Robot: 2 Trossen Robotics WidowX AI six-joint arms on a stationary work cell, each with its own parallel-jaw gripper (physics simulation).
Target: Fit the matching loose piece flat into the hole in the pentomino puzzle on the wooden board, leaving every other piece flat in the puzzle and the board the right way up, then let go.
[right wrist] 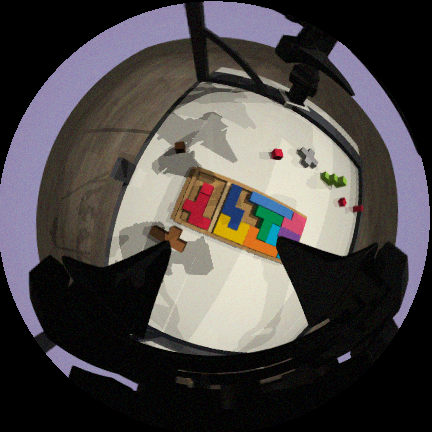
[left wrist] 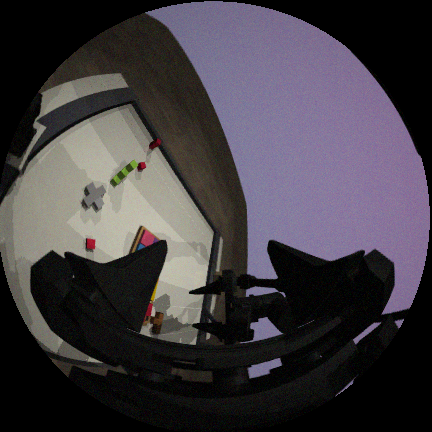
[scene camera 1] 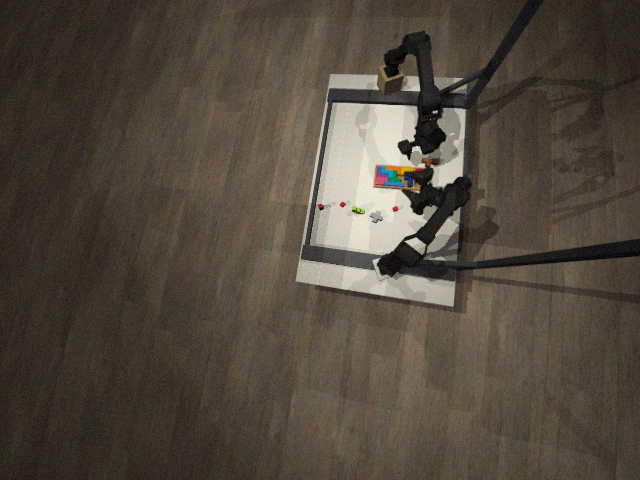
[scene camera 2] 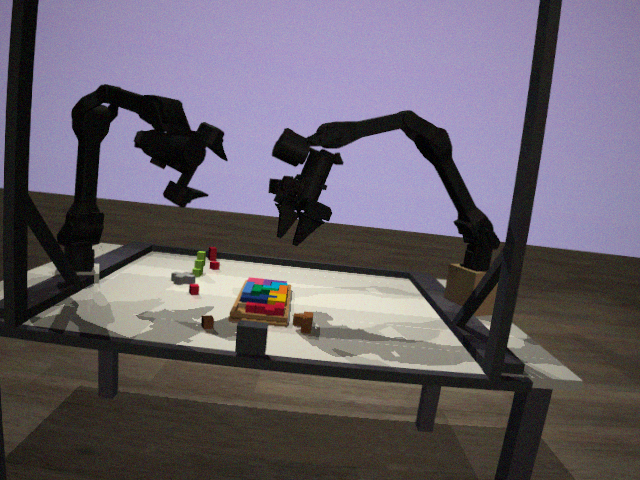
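Where they show: left gripper, fingertip midpoint: (left wrist: 218,245) (scene camera 1: 402,181) (scene camera 2: 216,177); right gripper, fingertip midpoint: (right wrist: 224,244) (left wrist: 190,309) (scene camera 1: 418,156) (scene camera 2: 286,241); left arm's base, origin of the base link: (right wrist: 294,98) (scene camera 1: 385,267) (scene camera 2: 78,268); right arm's base, origin of the base link: (scene camera 1: 391,71) (scene camera 2: 476,268).
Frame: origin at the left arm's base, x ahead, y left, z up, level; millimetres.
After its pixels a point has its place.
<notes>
The wooden board (scene camera 1: 385,188) (scene camera 2: 261,320) {x 361, y -355, z -18 mm} (left wrist: 136,241) {x 394, y -120, z -9 mm} lies right way up. In the right wrist view, a stepped bare-wood hole shows among the dark blue, blue and green pieces. A loose red piece (scene camera 2: 264,308) {x 377, y -322, z -3 mm} (right wrist: 201,209) {x 394, y -311, z 1 mm} lies in the side compartment. A brown piece (scene camera 1: 430,161) {x 445, y -383, z -4 mm} (scene camera 2: 305,320) {x 440, y -397, z -5 mm} (left wrist: 157,322) {x 444, y -380, z -5 mm} (right wrist: 175,239) {x 451, y -365, z -4 mm} lies outside, beside that compartment. My right gripper (scene camera 2: 287,239) {x 430, y -278, z 135 mm} (right wrist: 224,244) {x 430, y -278, z 135 mm} is open and empty, high above the table. My left gripper (scene camera 1: 404,182) {x 299, y -133, z 253 mm} (scene camera 2: 216,177) {x 299, y -133, z 253 mm} (left wrist: 218,245) {x 299, y -133, z 253 mm} is open, empty and raised, hiding part of the board in scene camera 1.
A grey plus-shaped piece (scene camera 1: 376,217) {x 248, y -35, z -4 mm} (scene camera 2: 183,279) {x 252, y -56, z -12 mm} (left wrist: 94,196) {x 255, y -41, z -4 mm} (right wrist: 307,157) {x 262, y -49, z -3 mm}, a green bar (scene camera 1: 357,209) {x 310, y 44, z 16 mm} (left wrist: 123,173) {x 307, y 33, z 15 mm} (right wrist: 333,179) {x 315, y 31, z 12 mm} and small red cubes (scene camera 1: 395,208) {x 263, y -138, z -4 mm} (left wrist: 90,244) {x 263, y -141, z -4 mm} (right wrist: 277,154) {x 270, y -143, z -4 mm} lie on the table. A dark brown cube (scene camera 2: 207,322) {x 245, y -373, z -11 mm} (right wrist: 180,147) {x 255, y -358, z -4 mm} lies near the board.
</notes>
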